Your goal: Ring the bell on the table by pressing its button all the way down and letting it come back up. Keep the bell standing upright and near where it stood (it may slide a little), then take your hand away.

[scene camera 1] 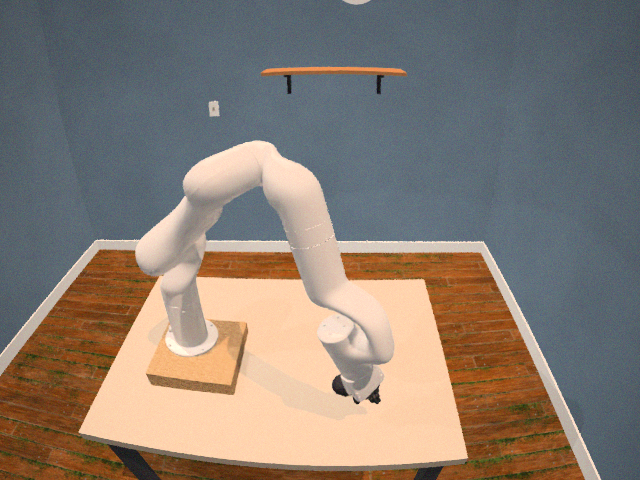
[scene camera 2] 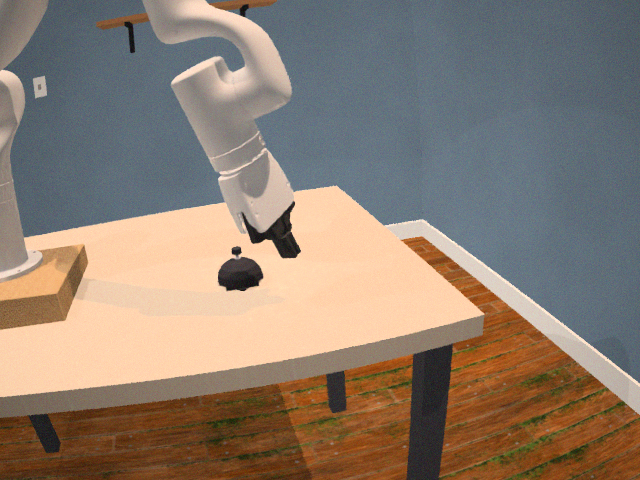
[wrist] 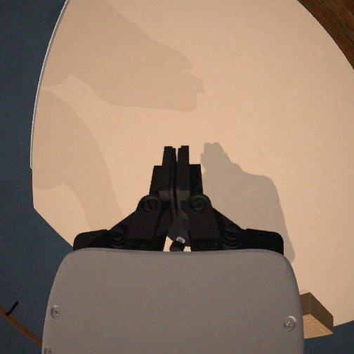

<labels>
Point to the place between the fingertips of my gripper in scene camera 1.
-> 375,400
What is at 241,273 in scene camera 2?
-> A black domed bell.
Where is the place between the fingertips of my gripper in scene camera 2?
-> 291,255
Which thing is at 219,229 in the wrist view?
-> My gripper.
</labels>
